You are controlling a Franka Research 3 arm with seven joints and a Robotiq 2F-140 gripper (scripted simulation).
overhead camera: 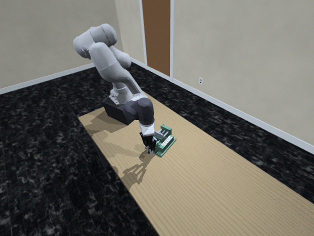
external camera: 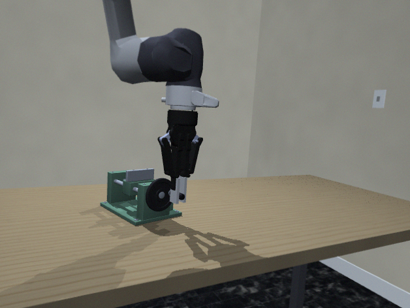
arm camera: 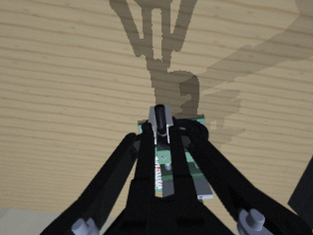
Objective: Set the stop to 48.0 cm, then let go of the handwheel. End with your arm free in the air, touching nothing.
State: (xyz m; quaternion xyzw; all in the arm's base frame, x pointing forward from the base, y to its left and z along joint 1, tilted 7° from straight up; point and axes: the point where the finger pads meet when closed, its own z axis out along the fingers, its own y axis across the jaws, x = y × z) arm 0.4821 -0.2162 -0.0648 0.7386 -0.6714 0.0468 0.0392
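The black handwheel is 2 cm to the left of my hand, 2 cm below it and 1 cm behind it. The rest, counted from my hand: stop block 13 cm to the left, 3 cm behind.
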